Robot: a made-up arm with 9 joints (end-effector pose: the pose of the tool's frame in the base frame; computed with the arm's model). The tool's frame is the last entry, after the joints. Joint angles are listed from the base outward.
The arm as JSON. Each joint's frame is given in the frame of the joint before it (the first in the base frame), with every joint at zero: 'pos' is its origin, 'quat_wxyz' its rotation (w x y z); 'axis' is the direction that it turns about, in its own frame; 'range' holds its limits. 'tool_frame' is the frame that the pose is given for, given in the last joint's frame.
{
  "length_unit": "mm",
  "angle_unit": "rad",
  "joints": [
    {
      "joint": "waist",
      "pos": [
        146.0,
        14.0,
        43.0
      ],
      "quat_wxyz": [
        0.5,
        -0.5,
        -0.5,
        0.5
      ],
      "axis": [
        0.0,
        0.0,
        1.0
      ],
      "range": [
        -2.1,
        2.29
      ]
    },
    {
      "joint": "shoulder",
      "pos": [
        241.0,
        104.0,
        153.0
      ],
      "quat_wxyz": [
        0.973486,
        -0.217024,
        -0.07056,
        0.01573
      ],
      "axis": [
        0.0,
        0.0,
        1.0
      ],
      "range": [
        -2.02,
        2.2
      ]
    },
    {
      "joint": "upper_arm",
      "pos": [
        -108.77,
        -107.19,
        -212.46
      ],
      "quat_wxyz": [
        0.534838,
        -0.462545,
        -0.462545,
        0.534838
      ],
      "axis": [
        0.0,
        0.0,
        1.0
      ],
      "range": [
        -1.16,
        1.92
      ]
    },
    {
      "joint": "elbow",
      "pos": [
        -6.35,
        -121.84,
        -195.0
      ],
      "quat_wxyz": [
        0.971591,
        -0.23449,
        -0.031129,
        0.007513
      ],
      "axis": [
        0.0,
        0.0,
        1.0
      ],
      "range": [
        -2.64,
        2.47
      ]
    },
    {
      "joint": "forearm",
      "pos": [
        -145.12,
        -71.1,
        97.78
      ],
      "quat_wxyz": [
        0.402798,
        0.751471,
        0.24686,
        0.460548
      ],
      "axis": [
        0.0,
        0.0,
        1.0
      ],
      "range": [
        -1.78,
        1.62
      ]
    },
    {
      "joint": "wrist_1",
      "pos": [
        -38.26,
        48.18,
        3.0
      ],
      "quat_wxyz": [
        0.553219,
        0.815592,
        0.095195,
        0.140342
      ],
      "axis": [
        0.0,
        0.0,
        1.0
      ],
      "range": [
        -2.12,
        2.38
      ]
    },
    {
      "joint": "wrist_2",
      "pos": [
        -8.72,
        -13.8,
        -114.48
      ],
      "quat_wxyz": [
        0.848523,
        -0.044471,
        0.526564,
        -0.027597
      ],
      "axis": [
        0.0,
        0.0,
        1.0
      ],
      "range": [
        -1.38,
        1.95
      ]
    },
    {
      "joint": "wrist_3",
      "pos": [
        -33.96,
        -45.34,
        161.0
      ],
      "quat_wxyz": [
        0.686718,
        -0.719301,
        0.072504,
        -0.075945
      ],
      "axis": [
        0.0,
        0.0,
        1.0
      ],
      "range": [
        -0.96,
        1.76
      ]
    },
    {
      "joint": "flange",
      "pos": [
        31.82,
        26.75,
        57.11
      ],
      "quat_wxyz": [
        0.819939,
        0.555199,
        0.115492,
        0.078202
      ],
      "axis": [
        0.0,
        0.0,
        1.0
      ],
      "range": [
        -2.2,
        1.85
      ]
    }
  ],
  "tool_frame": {
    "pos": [
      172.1,
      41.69,
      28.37
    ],
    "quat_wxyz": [
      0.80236,
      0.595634,
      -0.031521,
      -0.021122
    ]
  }
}
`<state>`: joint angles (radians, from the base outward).
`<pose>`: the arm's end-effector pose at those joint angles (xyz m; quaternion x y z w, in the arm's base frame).
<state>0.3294 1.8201 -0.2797 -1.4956 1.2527 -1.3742 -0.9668 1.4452 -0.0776</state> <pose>0.2962 0.4913 -0.3608 0.1713 0.5839 -0.7498 0.2598</pose>
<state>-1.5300 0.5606 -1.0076 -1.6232 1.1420 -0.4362 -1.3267 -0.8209 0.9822</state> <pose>0.5755 -0.1362 0.4995 -0.9821 -0.1013 -0.0709 0.1420</pose>
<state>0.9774 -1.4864 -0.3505 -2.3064 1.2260 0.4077 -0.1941 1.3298 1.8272</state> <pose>0.2332 0.1284 0.1231 -0.1325 -0.6323 -0.6163 0.4503</pose>
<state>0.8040 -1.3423 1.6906 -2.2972 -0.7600 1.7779 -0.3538 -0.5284 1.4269</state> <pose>-0.0476 -0.0004 0.0561 0.4085 -0.8504 -0.2577 0.2087</pose>
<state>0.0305 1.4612 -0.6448 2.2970 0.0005 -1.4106 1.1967 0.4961 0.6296</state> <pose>0.1114 0.2727 0.0648 0.4112 -0.0962 0.0921 0.9018</pose>
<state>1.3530 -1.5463 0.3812 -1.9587 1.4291 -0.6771 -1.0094 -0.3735 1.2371</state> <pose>0.2802 0.3449 0.1838 0.6479 0.5417 0.5200 0.1278</pose>
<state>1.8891 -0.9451 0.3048 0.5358 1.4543 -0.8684 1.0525 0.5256 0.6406</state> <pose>-0.0520 -0.1934 -0.1436 0.6774 0.0066 -0.6126 0.4071</pose>
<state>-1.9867 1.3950 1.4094 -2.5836 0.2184 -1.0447 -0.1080 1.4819 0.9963</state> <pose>0.0696 -0.1891 0.4786 0.0910 0.3263 0.8752 0.3455</pose>
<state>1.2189 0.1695 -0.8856 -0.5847 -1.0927 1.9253 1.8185 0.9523 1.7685</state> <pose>0.1173 0.3938 -0.2513 0.0664 0.4774 -0.0120 0.8761</pose>
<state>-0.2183 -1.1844 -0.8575 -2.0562 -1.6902 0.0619 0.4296 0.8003 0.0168</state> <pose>0.2388 0.0991 -0.0209 -0.8331 0.1684 0.5250 0.0449</pose>
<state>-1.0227 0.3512 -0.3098 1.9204 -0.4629 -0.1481 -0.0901 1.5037 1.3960</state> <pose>0.1879 0.1638 0.3098 -0.8935 -0.4051 -0.1156 0.1555</pose>
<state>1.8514 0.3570 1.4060 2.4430 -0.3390 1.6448 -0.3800 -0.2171 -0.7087</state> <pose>0.0973 0.0533 -0.3773 -0.1007 0.6466 -0.7504 0.0931</pose>
